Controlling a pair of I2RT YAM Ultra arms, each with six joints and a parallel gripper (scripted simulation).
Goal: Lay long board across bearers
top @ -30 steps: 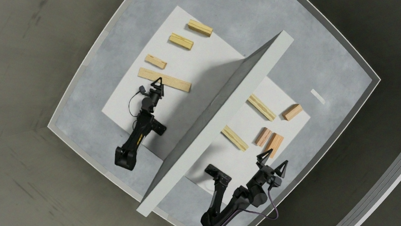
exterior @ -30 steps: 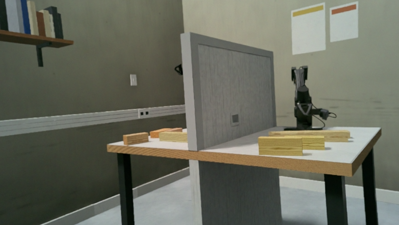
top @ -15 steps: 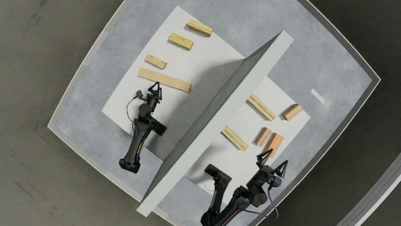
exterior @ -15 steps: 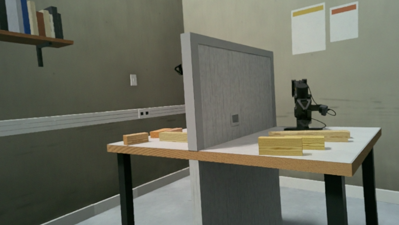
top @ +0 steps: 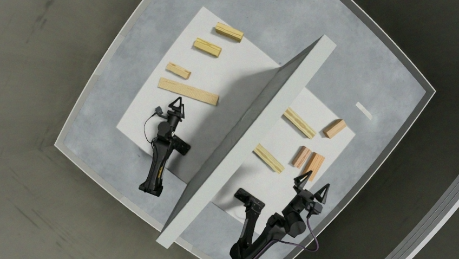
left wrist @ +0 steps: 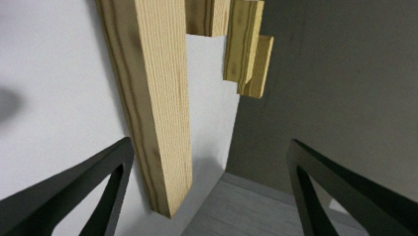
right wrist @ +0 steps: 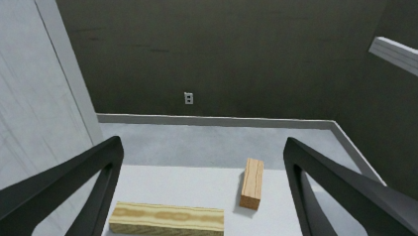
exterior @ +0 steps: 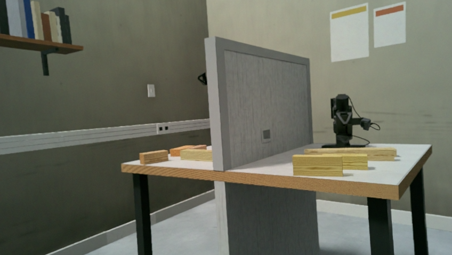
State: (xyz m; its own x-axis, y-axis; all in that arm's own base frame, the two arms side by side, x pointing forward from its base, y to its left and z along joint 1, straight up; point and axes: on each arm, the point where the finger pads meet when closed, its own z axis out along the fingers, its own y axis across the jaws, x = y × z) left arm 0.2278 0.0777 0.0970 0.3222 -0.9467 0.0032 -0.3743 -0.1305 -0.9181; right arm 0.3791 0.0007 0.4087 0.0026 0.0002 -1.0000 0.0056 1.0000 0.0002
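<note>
My left hand is 60 mm short of the long board, 20 mm to the right of it and 80 mm above it. Round my left hand: offcut 440 mm ahead, 770 mm to the right, 70 mm below; wooden bearer 320 mm ahead, 560 mm to the right, 70 mm below.
</note>
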